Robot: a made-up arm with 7 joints. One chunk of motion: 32 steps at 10 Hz.
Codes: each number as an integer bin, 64 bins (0 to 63) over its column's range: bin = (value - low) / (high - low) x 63, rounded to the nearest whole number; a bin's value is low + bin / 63 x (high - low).
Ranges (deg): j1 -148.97..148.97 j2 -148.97..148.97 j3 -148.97..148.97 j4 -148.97..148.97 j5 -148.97..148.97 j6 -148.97..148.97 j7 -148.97..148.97
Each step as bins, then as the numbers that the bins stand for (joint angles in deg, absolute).
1 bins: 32 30 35 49 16 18 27
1 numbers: 2.36 -7.09 16.55 82.76 -73.30 -63.84 -21.28
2 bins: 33 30 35 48 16 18 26
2 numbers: 7.09 -7.09 16.55 78.03 -73.30 -63.84 -26.01
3 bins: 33 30 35 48 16 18 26
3 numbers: 7.09 -7.09 16.55 78.03 -73.30 -63.84 -26.01
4 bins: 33 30 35 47 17 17 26
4 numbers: 7.09 -7.09 16.55 73.30 -68.57 -68.57 -26.01
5 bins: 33 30 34 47 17 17 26
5 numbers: 7.09 -7.09 11.82 73.30 -68.57 -68.57 -26.01
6 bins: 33 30 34 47 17 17 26
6 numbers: 7.09 -7.09 11.82 73.30 -68.57 -68.57 -26.01
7 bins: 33 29 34 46 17 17 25
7 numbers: 7.09 -11.82 11.82 68.57 -68.57 -68.57 -30.74
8 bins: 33 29 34 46 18 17 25
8 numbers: 7.09 -11.82 11.82 68.57 -63.84 -68.57 -30.74
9 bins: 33 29 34 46 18 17 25
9 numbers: 7.09 -11.82 11.82 68.57 -63.84 -68.57 -30.74
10 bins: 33 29 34 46 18 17 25
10 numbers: 7.09 -11.82 11.82 68.57 -63.84 -68.57 -30.74
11 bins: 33 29 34 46 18 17 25
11 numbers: 7.09 -11.82 11.82 68.57 -63.84 -68.57 -30.74
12 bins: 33 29 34 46 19 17 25
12 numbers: 7.09 -11.82 11.82 68.57 -59.12 -68.57 -30.74
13 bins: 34 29 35 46 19 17 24
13 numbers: 11.82 -11.82 16.55 68.57 -59.12 -68.57 -35.47
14 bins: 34 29 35 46 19 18 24
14 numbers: 11.82 -11.82 16.55 68.57 -59.12 -63.84 -35.47
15 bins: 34 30 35 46 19 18 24
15 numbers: 11.82 -7.09 16.55 68.57 -59.12 -63.84 -35.47
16 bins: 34 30 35 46 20 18 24
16 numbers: 11.82 -7.09 16.55 68.57 -54.39 -63.84 -35.47
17 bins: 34 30 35 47 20 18 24
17 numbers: 11.82 -7.09 16.55 73.30 -54.39 -63.84 -35.47
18 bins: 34 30 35 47 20 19 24
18 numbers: 11.82 -7.09 16.55 73.30 -54.39 -59.12 -35.47
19 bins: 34 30 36 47 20 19 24
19 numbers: 11.82 -7.09 21.28 73.30 -54.39 -59.12 -35.47
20 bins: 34 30 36 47 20 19 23
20 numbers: 11.82 -7.09 21.28 73.30 -54.39 -59.12 -40.20
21 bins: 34 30 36 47 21 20 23
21 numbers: 11.82 -7.09 21.28 73.30 -49.66 -54.39 -40.20
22 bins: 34 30 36 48 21 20 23
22 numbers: 11.82 -7.09 21.28 78.03 -49.66 -54.39 -40.20
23 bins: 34 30 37 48 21 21 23
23 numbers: 11.82 -7.09 26.01 78.03 -49.66 -49.66 -40.20
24 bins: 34 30 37 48 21 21 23
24 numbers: 11.82 -7.09 26.01 78.03 -49.66 -49.66 -40.20
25 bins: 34 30 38 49 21 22 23
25 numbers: 11.82 -7.09 30.74 82.76 -49.66 -44.93 -40.20
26 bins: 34 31 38 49 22 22 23
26 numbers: 11.82 -2.36 30.74 82.76 -44.93 -44.93 -40.20
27 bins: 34 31 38 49 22 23 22
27 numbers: 11.82 -2.36 30.74 82.76 -44.93 -40.20 -44.93
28 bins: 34 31 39 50 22 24 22
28 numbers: 11.82 -2.36 35.47 87.49 -44.93 -35.47 -44.93
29 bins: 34 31 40 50 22 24 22
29 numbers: 11.82 -2.36 40.20 87.49 -44.93 -35.47 -44.93
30 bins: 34 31 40 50 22 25 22
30 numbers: 11.82 -2.36 40.20 87.49 -44.93 -30.74 -44.93
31 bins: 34 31 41 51 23 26 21
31 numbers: 11.82 -2.36 44.93 92.22 -40.20 -26.01 -49.66
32 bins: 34 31 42 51 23 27 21
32 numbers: 11.82 -2.36 49.66 92.22 -40.20 -21.28 -49.66
